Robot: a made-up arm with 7 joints. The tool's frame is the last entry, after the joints.
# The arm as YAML. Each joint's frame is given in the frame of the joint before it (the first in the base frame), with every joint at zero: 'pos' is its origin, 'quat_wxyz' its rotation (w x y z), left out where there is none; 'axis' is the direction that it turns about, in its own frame. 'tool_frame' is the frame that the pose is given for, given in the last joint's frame.
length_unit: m
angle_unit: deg
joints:
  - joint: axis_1
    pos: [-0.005, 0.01, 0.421]
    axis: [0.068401, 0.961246, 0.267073]
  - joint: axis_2
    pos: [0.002, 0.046, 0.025]
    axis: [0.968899, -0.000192, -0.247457]
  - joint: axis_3
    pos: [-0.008, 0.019, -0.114]
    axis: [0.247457, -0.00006, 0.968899]
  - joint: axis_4
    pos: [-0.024, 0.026, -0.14]
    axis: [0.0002, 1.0, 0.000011]
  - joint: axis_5
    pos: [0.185, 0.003, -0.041]
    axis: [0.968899, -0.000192, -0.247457]
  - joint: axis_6
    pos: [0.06, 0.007, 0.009]
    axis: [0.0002, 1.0, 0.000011]
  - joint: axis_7
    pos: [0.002, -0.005, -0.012]
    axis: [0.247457, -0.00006, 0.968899]
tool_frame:
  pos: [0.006, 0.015, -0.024]
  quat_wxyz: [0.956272, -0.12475, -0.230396, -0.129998]
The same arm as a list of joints. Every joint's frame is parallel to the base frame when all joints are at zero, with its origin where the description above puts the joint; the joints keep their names.
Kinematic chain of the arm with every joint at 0, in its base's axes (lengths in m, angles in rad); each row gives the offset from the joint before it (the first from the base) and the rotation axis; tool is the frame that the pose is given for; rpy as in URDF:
axis_1: xyz -0.0050 0.0100 0.4210 axis 0.068403 0.961235 0.26711
axis_2: xyz 0.0020 0.0460 0.0250 axis 0.968889 -0.0002 -0.247497
axis_3: xyz -0.0080 0.0190 -0.1140 axis 0.247497 -0.0001 0.968889
axis_4: xyz -0.0240 0.0260 -0.1400 axis 0.0002 1 0
axis_5: xyz 0.1850 0.0030 -0.0410 axis 0.968889 -0.0002 -0.247497
axis_6: xyz 0.0600 0.0070 0.0090 axis 0.0002 1 0
axis_7: xyz 0.0020 -0.0050 -0.0120 axis 0.247497 -0.0001 0.968889
tool: xyz 0.0060 0.0150 -0.0240 rpy -0.2042 -0.4928 -0.2187

